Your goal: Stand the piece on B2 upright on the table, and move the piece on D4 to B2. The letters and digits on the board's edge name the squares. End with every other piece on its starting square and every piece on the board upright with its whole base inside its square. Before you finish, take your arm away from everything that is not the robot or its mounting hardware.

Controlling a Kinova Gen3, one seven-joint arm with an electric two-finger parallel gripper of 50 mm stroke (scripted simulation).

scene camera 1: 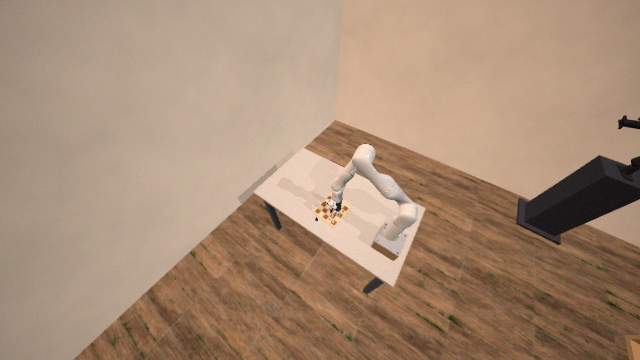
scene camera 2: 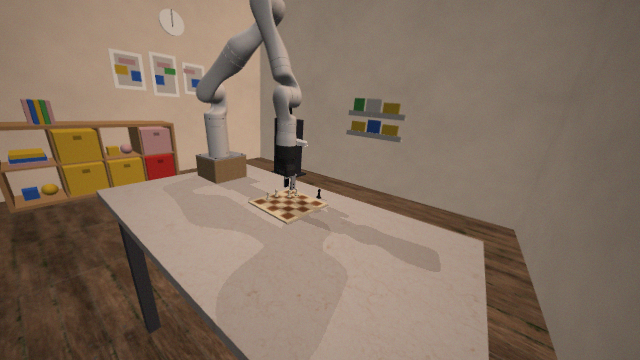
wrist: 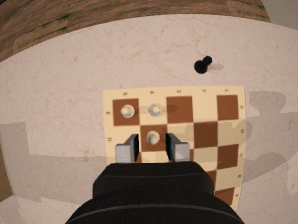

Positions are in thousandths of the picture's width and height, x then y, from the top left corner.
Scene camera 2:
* chessboard: 449, 585
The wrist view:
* gripper: 512, 636
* chessboard: 713, 533
